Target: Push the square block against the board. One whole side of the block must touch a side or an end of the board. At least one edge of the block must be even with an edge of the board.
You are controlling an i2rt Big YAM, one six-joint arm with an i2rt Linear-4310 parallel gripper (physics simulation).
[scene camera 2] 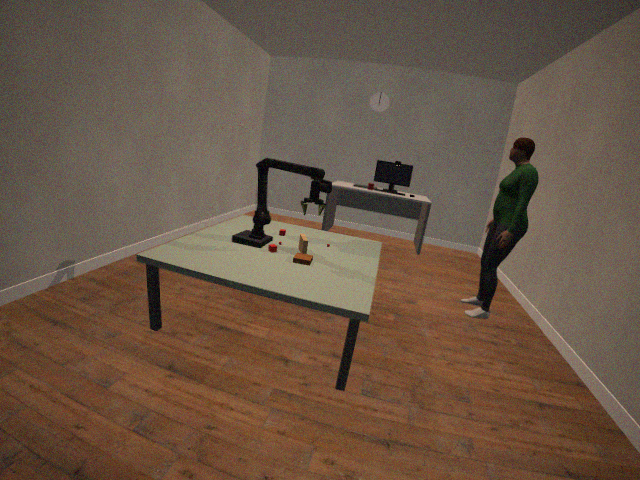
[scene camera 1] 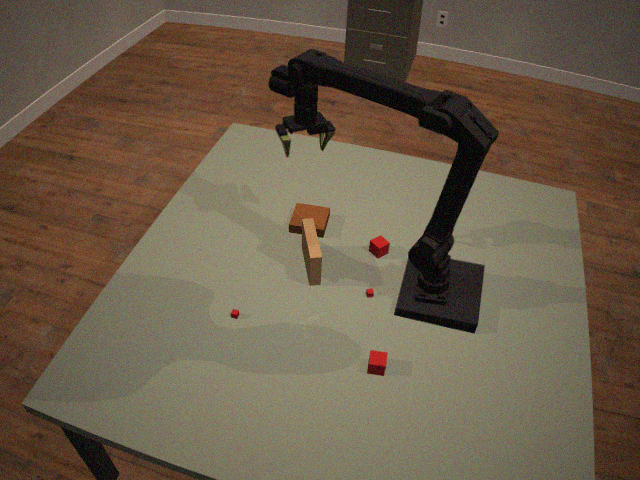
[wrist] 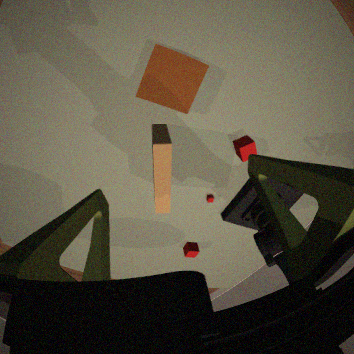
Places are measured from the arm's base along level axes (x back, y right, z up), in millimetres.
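Where they show: gripper, fingertip midpoint: (scene camera 2: 311, 215) (scene camera 1: 304, 152) (wrist: 176, 179); arm's base, link origin: (scene camera 2: 257, 236) (scene camera 1: 432, 286) (wrist: 260, 205).
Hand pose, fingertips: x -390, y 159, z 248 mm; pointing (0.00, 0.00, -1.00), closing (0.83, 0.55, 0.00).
Observation:
Each offset is from my fingertips to the top centre of the thing.
The square block {dx +10, dy +45, dz -253 mm} (scene camera 1: 311, 212) (scene camera 2: 302, 258) (wrist: 172, 79) is orange-brown and lies flat on the table. The board {dx +52, dy -124, dz -180 mm} (scene camera 1: 311, 246) (scene camera 2: 303, 243) (wrist: 162, 175) is light wood and stands on a narrow edge. In the wrist view a gap shows between the board's dark end and the block, and the block is turned at an angle to the board. My gripper (scene camera 1: 305, 152) (scene camera 2: 313, 213) (wrist: 176, 179) is open and empty, high above the table, with its fingers pointing down. In the wrist view the board shows between the fingers, far below them, and the block beyond them.
A red cube {dx +229, dy -25, dz -244 mm} (scene camera 1: 379, 246) (wrist: 245, 148) lies right of the board in scene camera 1. Another red cube {dx +280, dy -423, dz -244 mm} (scene camera 1: 377, 362) (wrist: 191, 249) lies nearer that camera. Tiny red cubes {dx +229, dy -196, dz -268 mm} (scene camera 1: 369, 292) {dx -94, dy -351, dz -268 mm} (scene camera 1: 234, 313) lie either side of the board. The arm's base (scene camera 1: 467, 289) stands at the right.

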